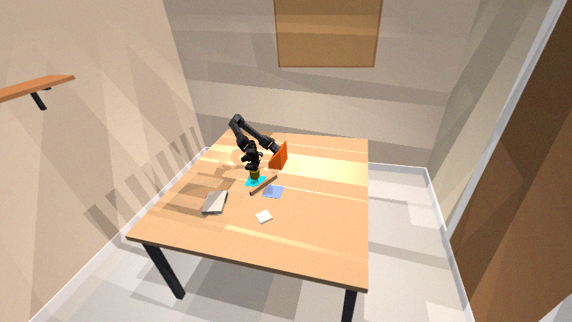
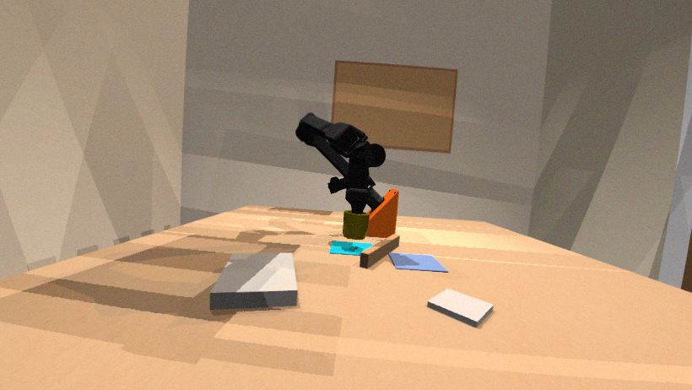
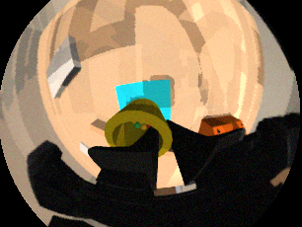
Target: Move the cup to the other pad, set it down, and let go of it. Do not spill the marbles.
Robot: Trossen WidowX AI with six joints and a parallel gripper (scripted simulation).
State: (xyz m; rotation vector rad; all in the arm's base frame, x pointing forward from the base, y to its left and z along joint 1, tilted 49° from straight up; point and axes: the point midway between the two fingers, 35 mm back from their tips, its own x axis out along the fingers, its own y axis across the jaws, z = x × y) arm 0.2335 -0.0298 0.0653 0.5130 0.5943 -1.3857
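Right now my gripper tip is 8 cm above the cyan pad and 3 cm short of it. Round my gripper tip: brown wooden bar 8 cm to the left, 6 cm below, 6 cm ahead; yellow cup 2 cm ahead; blue-grey pad 16 cm to the left, 9 cm ahead, 8 cm below.
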